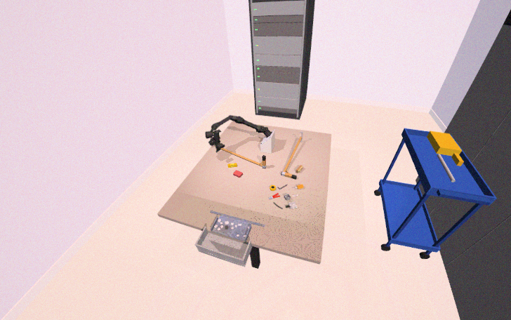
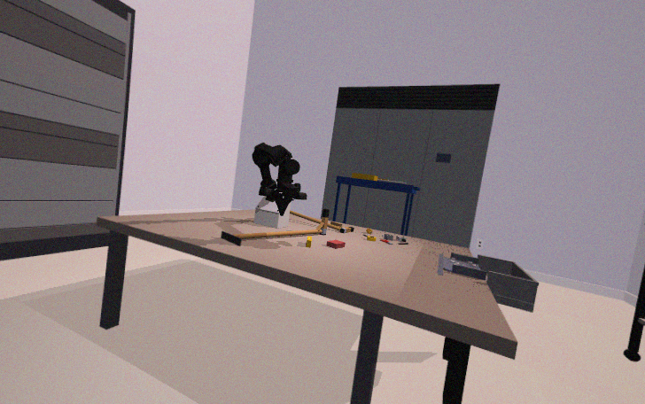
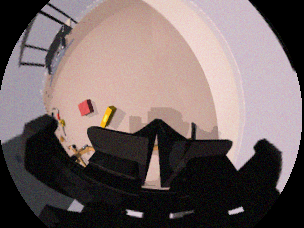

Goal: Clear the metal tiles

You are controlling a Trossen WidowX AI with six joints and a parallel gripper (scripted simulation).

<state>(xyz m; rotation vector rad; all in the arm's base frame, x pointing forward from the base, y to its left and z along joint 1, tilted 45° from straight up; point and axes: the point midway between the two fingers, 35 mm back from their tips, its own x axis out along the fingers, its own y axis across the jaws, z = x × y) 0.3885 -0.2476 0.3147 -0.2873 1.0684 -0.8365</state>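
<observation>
The yellow block is 4 cm ahead of my gripper tip, 18 cm to the left of it and 11 cm below it. The rest, counted from my gripper tip: yellow tape roll: 16 cm ahead, 65 cm to the left, 12 cm below; then long scraper: 11 cm behind, 20 cm to the left, 7 cm below; then red block: 12 cm ahead, 28 cm to the left, 12 cm below.
</observation>
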